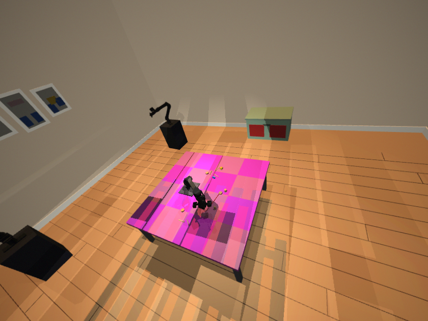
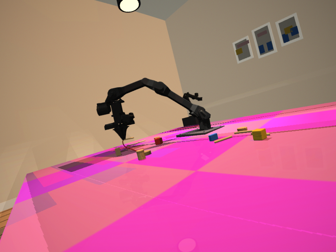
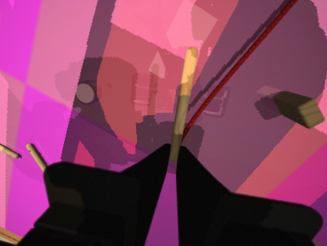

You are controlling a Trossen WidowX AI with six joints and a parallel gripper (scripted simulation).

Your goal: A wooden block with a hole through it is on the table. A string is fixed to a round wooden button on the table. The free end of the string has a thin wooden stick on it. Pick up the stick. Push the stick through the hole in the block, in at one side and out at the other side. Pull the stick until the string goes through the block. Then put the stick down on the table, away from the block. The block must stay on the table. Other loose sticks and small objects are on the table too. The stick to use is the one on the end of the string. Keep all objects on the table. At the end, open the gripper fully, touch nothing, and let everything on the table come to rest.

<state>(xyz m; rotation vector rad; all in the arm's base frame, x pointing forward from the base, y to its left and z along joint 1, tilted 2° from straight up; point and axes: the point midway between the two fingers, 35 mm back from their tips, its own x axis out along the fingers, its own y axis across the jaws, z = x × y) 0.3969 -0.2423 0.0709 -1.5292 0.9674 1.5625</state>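
My gripper tip is 140 mm to the right of the red block, 130 mm past it and 50 mm above it. The rest, counted from my gripper tip: thin wooden stick: 10 mm to the left, 10 mm behind; round wooden button: 280 mm to the left, 50 mm below, 30 mm ahead; tan block: 80 mm to the left, 80 mm ahead, 40 mm below.
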